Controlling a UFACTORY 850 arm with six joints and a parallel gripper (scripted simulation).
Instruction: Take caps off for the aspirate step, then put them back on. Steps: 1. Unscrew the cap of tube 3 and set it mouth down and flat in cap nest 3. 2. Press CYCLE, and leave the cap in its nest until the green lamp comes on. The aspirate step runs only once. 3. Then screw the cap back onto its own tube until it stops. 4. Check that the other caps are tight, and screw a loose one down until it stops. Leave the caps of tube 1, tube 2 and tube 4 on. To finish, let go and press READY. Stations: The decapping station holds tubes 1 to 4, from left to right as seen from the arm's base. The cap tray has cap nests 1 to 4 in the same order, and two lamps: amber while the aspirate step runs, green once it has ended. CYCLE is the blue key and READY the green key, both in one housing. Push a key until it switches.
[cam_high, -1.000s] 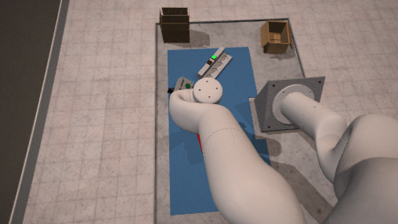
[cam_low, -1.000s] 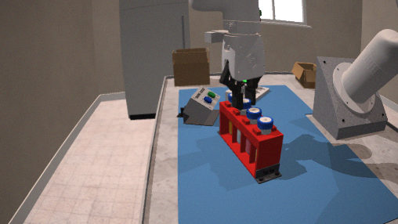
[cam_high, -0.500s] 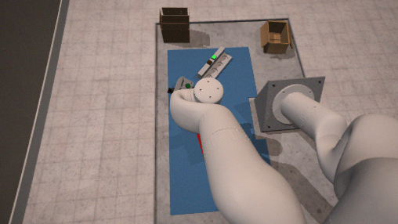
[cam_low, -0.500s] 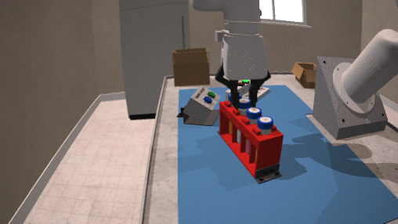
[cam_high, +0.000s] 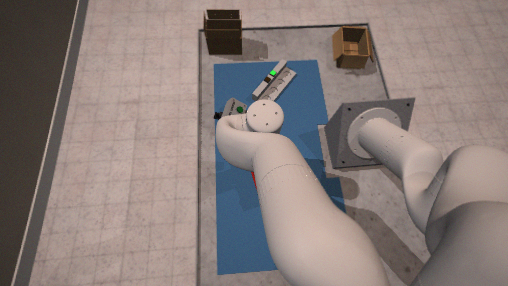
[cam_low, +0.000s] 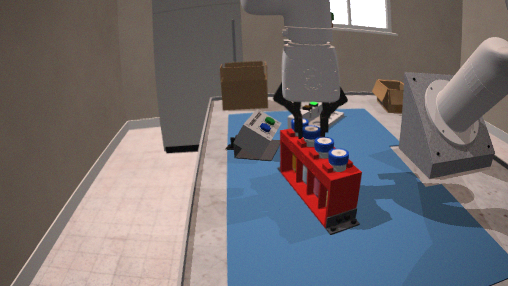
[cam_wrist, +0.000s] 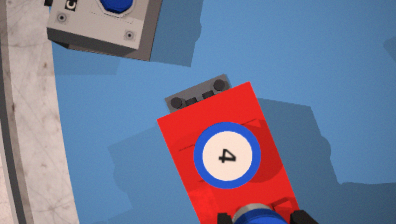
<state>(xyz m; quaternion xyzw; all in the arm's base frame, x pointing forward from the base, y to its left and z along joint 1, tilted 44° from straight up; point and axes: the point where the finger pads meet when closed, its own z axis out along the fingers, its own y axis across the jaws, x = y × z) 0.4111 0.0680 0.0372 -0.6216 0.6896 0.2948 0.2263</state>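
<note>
The blue cap is 10 mm below my hand. Round my hand: blue key (170 mm to the right, 80 mm ahead, 60 mm below); grey key housing (190 mm to the right, 80 mm below, 80 mm ahead); cap marked 4 (50 mm to the right, 20 mm below, 10 mm ahead).
</note>
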